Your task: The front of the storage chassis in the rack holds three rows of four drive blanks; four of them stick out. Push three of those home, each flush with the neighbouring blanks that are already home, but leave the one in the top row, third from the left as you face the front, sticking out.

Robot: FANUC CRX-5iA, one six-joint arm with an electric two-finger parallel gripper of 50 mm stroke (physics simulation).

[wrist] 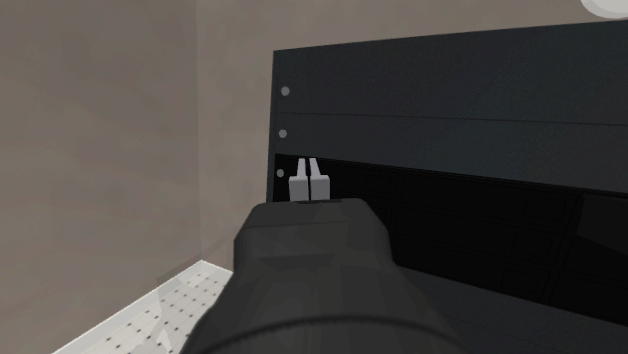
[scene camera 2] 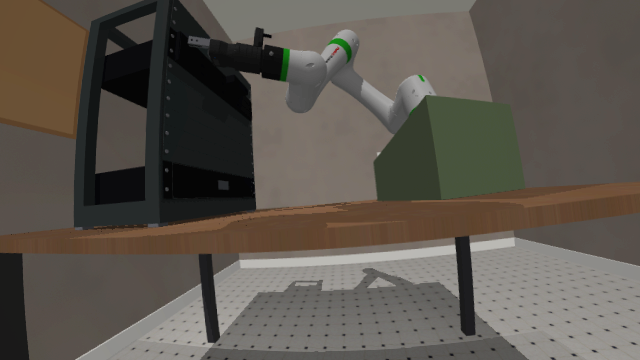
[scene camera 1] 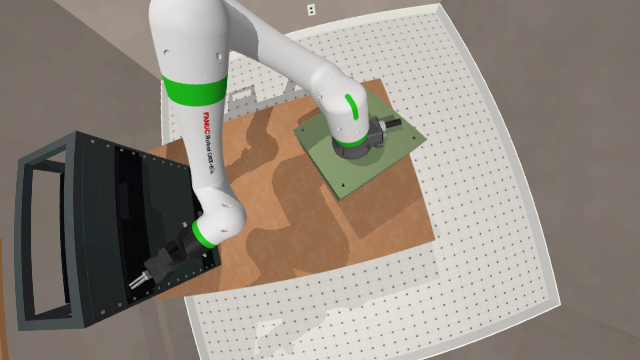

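Pixels of known places: gripper, fingertip midpoint: (wrist: 307, 169) (scene camera 2: 189, 41) (scene camera 1: 133, 285); arm's base at its link origin: (scene camera 1: 352, 142).
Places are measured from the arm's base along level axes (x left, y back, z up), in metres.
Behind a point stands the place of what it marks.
The black storage chassis (scene camera 1: 145, 235) @[x 0.183, y -0.735, z 0.183 m] (wrist: 450, 240) @[x 0.196, y -0.735, z 0.210 m] sits in the upper part of the dark rack (scene camera 1: 77, 225) @[x 0.137, y -0.753, z 0.364 m] (scene camera 2: 156, 125) @[x 0.382, y -0.759, z -0.012 m] (wrist: 425, 90) @[x 0.231, y -0.750, z 0.329 m]. Its blanks are very dark and hard to tell apart. In the wrist view, a blank (wrist: 602, 220) @[x 0.129, y -0.723, z 0.247 m] in the top row, third from the left, sticks out at the right edge. The second-column blanks look level with each other. My gripper (scene camera 1: 131, 287) @[x 0.323, y -0.730, z 0.252 m] (scene camera 2: 190, 41) @[x 0.323, y -0.730, z 0.252 m] (wrist: 307, 169) @[x 0.323, y -0.730, z 0.252 m] is shut and empty, with its fingertips at the top row's left end, over the leftmost column. Contact cannot be told. The gripper body hides the lower left blanks.
Rack screws (wrist: 280, 173) @[x 0.362, y -0.747, z 0.240 m] run down the left edge close beside the fingers. A plain panel (scene camera 2: 210, 125) @[x 0.195, y -0.750, z 0.050 m] lies below the chassis, with another black unit (scene camera 2: 200, 185) @[x 0.246, y -0.749, z -0.145 m] at the bottom. The wooden table (scene camera 1: 260, 200) @[x 0.102, y -0.472, z -0.243 m] (scene camera 2: 300, 232) @[x 0.509, y -0.406, z -0.246 m] carries the rack and the green pedestal (scene camera 1: 345, 175) @[x 0.120, y -0.059, z 0.033 m] (scene camera 2: 480, 150) @[x 0.134, y 0.070, z -0.111 m].
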